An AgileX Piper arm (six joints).
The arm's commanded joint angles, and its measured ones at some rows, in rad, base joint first. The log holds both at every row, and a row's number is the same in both.
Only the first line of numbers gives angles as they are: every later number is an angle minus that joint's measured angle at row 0.
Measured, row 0:
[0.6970, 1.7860, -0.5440, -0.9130, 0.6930, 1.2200]
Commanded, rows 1 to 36:
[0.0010, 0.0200, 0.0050, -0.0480, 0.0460, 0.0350]
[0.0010, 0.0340, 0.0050, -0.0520, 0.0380, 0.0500]
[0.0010, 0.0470, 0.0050, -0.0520, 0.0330, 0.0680]
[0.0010, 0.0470, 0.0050, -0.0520, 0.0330, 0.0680]
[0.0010, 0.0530, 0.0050, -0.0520, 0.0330, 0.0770]
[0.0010, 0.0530, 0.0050, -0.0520, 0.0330, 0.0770]
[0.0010, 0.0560, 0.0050, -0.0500, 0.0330, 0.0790]
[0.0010, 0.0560, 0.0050, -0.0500, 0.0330, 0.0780]
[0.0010, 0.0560, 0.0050, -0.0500, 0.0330, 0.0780]
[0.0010, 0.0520, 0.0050, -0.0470, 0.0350, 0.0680]
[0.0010, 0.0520, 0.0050, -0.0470, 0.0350, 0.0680]
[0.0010, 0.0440, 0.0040, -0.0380, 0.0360, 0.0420]
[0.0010, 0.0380, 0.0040, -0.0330, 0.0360, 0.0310]
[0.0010, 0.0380, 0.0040, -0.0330, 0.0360, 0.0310]
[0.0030, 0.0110, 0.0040, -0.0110, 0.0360, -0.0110]
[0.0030, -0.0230, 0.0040, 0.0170, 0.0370, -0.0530]
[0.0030, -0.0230, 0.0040, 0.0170, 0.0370, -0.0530]
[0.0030, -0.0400, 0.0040, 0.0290, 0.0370, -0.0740]
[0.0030, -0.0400, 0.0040, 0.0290, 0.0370, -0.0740]
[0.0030, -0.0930, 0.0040, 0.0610, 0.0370, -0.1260]
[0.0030, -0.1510, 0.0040, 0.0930, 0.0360, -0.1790]
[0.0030, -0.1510, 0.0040, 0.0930, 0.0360, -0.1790]
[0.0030, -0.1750, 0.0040, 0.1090, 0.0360, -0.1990]
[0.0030, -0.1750, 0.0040, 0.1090, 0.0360, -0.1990]
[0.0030, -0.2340, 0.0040, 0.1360, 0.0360, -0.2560]
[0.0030, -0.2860, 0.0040, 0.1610, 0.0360, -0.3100]
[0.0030, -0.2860, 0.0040, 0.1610, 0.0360, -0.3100]
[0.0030, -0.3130, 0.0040, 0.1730, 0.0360, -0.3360]
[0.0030, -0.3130, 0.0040, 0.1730, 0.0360, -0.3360]
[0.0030, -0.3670, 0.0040, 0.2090, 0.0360, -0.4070]
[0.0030, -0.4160, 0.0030, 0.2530, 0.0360, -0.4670]
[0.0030, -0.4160, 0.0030, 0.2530, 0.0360, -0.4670]
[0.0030, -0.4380, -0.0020, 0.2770, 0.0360, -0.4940]
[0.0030, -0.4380, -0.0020, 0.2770, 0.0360, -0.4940]
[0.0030, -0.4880, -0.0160, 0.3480, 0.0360, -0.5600]
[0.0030, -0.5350, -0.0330, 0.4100, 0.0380, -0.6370]
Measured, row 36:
[0.0010, -0.4740, -0.0120, 0.3270, 0.0240, -0.5280]
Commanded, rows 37 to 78:
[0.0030, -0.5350, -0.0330, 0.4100, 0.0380, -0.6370]
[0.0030, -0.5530, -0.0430, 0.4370, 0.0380, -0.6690]
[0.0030, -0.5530, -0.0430, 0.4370, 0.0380, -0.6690]
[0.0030, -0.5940, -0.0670, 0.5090, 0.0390, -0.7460]
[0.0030, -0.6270, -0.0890, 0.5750, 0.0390, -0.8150]
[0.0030, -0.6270, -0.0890, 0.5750, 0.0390, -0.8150]
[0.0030, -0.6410, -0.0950, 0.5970, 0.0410, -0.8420]
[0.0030, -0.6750, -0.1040, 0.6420, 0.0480, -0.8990]
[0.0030, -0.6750, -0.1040, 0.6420, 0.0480, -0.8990]
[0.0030, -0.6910, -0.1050, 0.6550, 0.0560, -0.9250]
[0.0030, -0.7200, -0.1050, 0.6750, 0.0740, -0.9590]
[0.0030, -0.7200, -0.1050, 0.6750, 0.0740, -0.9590]
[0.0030, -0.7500, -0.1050, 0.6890, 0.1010, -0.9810]
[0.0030, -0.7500, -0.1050, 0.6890, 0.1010, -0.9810]
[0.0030, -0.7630, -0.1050, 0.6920, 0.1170, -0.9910]
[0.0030, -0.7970, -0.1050, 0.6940, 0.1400, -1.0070]
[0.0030, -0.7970, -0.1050, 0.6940, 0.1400, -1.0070]
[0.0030, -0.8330, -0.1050, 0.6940, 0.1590, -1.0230]
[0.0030, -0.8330, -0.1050, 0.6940, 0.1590, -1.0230]
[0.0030, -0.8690, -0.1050, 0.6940, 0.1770, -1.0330]
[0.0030, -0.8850, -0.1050, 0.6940, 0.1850, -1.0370]
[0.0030, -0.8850, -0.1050, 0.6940, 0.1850, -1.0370]
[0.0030, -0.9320, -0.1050, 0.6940, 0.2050, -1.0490]
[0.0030, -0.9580, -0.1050, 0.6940, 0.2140, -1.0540]
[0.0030, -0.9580, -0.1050, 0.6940, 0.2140, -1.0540]
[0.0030, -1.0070, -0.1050, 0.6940, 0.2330, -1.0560]
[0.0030, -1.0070, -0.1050, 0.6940, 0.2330, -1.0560]
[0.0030, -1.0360, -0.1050, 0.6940, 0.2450, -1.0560]
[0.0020, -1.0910, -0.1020, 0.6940, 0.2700, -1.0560]
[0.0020, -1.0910, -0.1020, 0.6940, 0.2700, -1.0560]
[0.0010, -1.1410, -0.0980, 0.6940, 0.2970, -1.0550]
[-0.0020, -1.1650, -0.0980, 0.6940, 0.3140, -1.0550]
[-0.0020, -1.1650, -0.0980, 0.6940, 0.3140, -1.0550]
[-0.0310, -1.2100, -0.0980, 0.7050, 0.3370, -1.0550]
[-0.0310, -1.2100, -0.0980, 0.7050, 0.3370, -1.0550]
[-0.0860, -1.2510, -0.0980, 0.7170, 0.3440, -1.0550]
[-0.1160, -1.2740, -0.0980, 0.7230, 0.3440, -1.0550]
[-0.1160, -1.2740, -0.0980, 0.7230, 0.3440, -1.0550]
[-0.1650, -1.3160, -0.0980, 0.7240, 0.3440, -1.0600]
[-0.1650, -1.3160, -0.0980, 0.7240, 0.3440, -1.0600]
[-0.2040, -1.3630, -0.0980, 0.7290, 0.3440, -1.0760]
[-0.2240, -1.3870, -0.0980, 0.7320, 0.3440, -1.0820]
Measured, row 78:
[-0.1740, -1.3320, -0.0990, 0.7280, 0.3370, -1.0560]
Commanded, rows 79 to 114:
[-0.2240, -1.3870, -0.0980, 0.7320, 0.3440, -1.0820]
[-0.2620, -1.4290, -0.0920, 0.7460, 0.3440, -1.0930]
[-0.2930, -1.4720, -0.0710, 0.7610, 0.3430, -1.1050]
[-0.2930, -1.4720, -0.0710, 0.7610, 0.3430, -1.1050]
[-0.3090, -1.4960, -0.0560, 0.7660, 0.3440, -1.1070]
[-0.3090, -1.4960, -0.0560, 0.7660, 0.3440, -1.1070]
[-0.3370, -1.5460, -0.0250, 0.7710, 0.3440, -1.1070]
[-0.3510, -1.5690, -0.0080, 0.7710, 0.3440, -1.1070]
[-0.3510, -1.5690, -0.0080, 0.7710, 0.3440, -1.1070]
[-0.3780, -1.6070, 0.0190, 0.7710, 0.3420, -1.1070]
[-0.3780, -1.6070, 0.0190, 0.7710, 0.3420, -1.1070]
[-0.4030, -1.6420, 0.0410, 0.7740, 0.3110, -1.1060]
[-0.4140, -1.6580, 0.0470, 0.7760, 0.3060, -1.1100]
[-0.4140, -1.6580, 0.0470, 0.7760, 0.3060, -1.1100]
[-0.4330, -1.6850, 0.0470, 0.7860, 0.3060, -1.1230]
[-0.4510, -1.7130, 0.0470, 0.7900, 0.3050, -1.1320]
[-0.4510, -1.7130, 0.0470, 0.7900, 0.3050, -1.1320]
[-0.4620, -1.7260, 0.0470, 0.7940, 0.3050, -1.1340]
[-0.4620, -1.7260, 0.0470, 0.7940, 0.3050, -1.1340]
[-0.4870, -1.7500, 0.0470, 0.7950, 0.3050, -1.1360]
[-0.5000, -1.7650, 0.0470, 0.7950, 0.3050, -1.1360]
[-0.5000, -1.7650, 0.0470, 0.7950, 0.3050, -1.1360]
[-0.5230, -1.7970, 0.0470, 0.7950, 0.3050, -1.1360]
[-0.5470, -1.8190, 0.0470, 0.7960, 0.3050, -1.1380]
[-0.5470, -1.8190, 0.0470, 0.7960, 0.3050, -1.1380]
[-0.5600, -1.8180, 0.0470, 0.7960, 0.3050, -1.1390]
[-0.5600, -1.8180, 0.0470, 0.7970, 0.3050, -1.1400]
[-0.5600, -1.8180, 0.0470, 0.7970, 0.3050, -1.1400]
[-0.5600, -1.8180, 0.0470, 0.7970, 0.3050, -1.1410]
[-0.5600, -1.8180, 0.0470, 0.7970, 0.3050, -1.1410]
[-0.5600, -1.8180, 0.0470, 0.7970, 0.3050, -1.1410]
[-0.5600, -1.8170, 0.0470, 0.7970, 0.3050, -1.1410]
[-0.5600, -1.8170, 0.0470, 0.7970, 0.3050, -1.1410]
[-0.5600, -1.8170, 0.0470, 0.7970, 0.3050, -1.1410]
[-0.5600, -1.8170, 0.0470, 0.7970, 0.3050, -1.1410]
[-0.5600, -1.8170, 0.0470, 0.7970, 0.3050, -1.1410]
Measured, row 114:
[-0.5520, -1.7900, 0.0470, 0.8030, 0.3120, -1.1320]
